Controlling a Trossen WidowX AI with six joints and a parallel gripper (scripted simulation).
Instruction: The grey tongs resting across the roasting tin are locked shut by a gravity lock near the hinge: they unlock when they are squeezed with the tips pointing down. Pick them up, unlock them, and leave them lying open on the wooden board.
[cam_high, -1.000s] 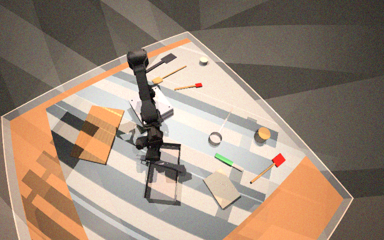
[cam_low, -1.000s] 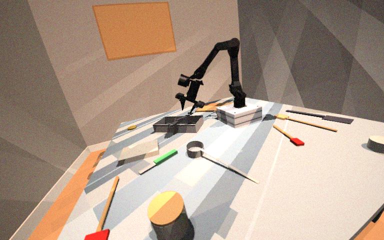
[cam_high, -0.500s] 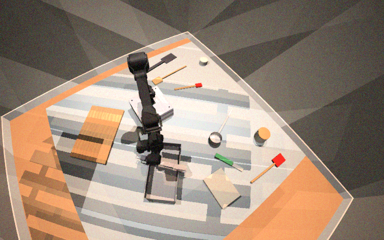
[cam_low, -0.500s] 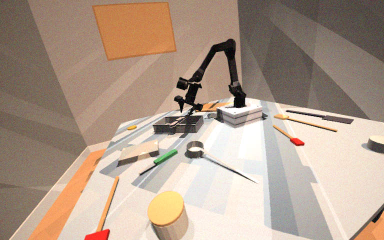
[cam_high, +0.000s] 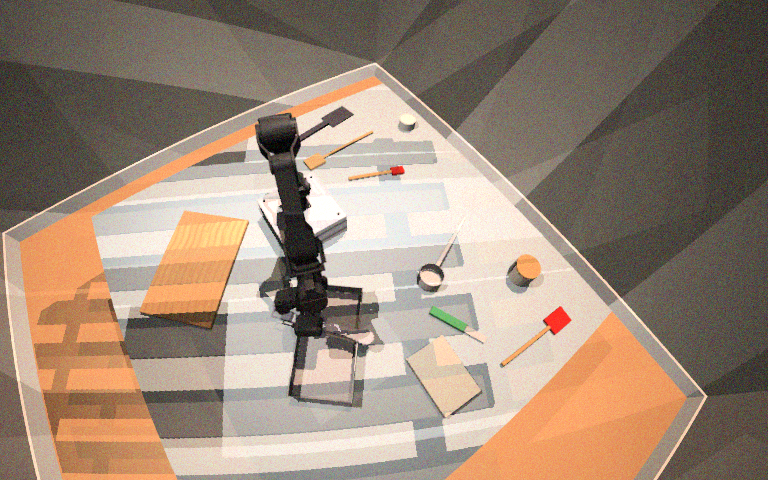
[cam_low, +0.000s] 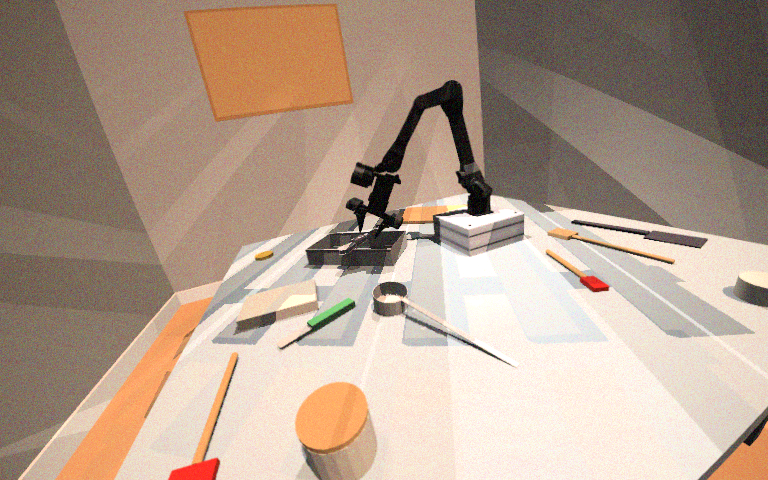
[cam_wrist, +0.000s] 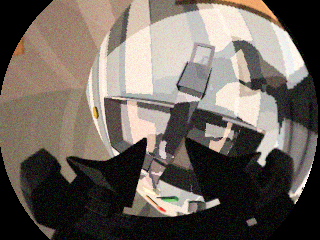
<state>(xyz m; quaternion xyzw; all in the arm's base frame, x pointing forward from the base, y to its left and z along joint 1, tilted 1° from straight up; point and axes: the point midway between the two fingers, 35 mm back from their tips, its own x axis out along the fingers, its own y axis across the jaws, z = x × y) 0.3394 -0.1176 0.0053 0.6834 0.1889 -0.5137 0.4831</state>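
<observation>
My gripper tip is 40 mm short of the roasting tin, 30 mm above it and 10 mm to the right of it. From my gripper tip the other things lie so: pale slab: 280 mm ahead, 220 mm to the left, 50 mm below; then red spatula: 550 mm to the left, 360 mm ahead, 50 mm below; then wooden board: 370 mm behind, 240 mm to the right, 50 mm below.
</observation>
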